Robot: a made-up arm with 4 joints.
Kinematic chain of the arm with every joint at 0, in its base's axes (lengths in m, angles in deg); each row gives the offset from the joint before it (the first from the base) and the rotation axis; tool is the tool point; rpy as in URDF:
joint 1: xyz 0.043 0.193 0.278 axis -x
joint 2: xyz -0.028 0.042 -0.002 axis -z
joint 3: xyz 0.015 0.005 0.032 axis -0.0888 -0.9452 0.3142
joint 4: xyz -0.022 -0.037 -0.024 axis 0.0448 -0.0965 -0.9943
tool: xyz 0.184 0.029 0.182 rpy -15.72 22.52 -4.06
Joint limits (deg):
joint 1: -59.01..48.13
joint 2: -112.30..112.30
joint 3: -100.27..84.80
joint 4: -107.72..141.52
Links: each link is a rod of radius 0.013 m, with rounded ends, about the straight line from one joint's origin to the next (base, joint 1, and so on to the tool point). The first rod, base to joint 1, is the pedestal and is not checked.
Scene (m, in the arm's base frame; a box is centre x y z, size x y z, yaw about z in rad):
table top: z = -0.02
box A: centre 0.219 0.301 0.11 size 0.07 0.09 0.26 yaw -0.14
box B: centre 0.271 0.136 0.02 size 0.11 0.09 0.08 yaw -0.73
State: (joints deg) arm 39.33 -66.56 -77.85 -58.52
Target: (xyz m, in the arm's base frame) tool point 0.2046 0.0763 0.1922
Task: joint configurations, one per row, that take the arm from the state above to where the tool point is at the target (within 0.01 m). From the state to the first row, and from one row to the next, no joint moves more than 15 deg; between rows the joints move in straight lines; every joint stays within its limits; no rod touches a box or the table.
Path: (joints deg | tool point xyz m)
1: 26.32 -71.44 -78.59 -47.01 | 0.0310 0.4075 0.1294
2: 13.32 -76.33 -79.34 -35.50 | 0.0444 0.4210 0.1614
3: 0.31 -81.21 -80.08 -23.99 | 0.0618 0.4318 0.1994
4: -12.70 -86.09 -80.83 -12.49 | 0.0820 0.4373 0.2445
5: -25.70 -90.98 -81.57 -0.98 | 0.1037 0.4341 0.2964
6: -38.71 -95.86 -82.32 10.53 | 0.1254 0.4178 0.3533
7: -41.57 -82.68 -80.14 18.53 | 0.1850 0.3764 0.3523
8: -44.43 -69.50 -77.96 26.52 | 0.2308 0.3211 0.3371
9: -47.29 -56.31 -75.77 34.52 | 0.2578 0.2575 0.3093
10: -50.15 -43.13 -73.59 42.51 | 0.2625 0.1918 0.2722
11: -53.01 -29.95 -71.41 50.51 | 0.2443 0.1298 0.2311
12: -55.87 -16.77 -69.23 58.50 | 0.2046 0.0763 0.1922

